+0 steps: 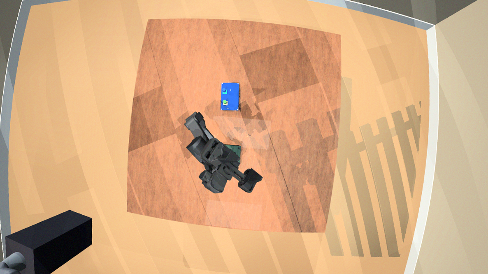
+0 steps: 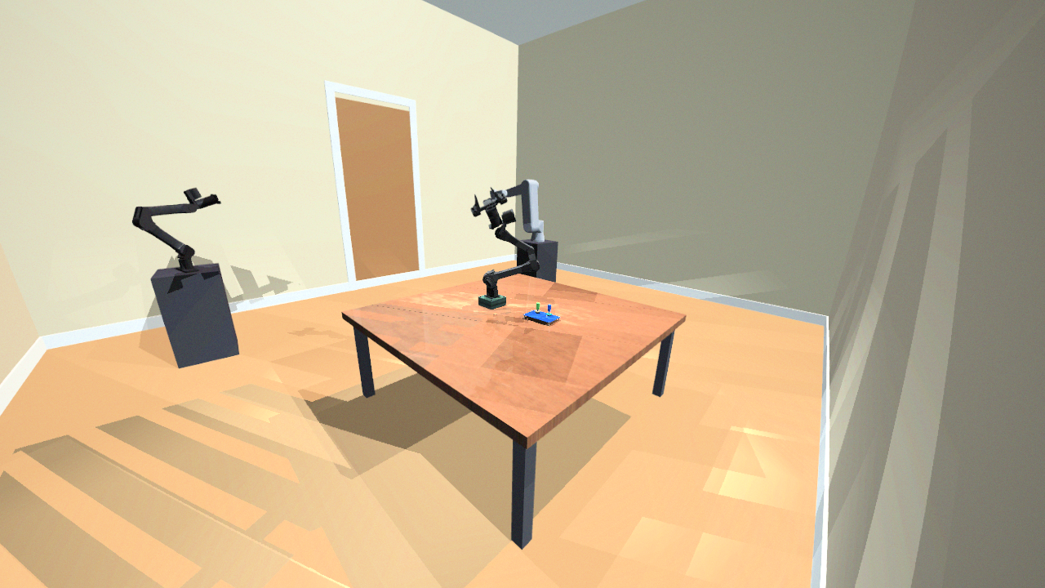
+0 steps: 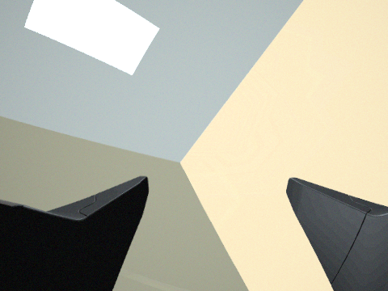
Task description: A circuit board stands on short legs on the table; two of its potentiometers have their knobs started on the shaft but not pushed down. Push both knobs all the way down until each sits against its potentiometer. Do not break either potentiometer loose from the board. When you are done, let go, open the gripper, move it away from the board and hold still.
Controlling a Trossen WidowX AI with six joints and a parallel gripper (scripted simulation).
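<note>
The green knob lies 560 mm below my gripper tip, 240 mm ahead of it and 170 mm to the left of it. The rest, counted from my gripper tip: blue knob: 560 mm below, 300 mm ahead, 180 mm to the left.
</note>
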